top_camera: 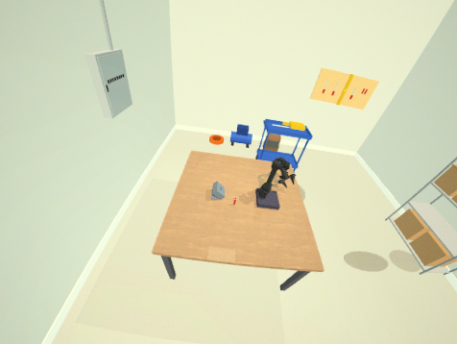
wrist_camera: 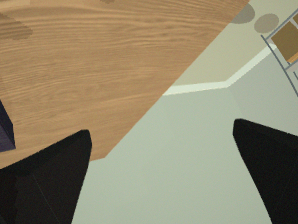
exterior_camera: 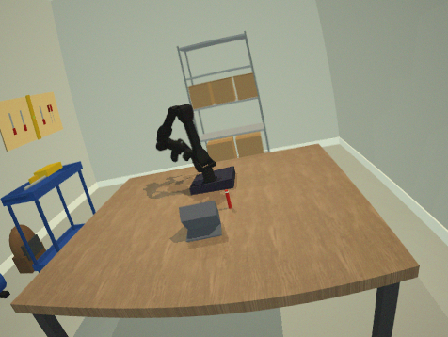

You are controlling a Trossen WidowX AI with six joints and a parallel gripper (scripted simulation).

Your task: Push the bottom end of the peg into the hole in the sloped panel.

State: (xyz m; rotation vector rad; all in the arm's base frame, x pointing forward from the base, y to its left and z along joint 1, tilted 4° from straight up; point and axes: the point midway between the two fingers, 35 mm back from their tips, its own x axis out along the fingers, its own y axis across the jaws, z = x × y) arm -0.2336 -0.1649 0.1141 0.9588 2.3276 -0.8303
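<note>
Right now the red peg is 50 cm ahead of my gripper tip, 31 cm to the left of it and 6 cm below it. Round my gripper tip: grey sloped panel 68 cm ahead, 25 cm to the left, 6 cm below.
</note>
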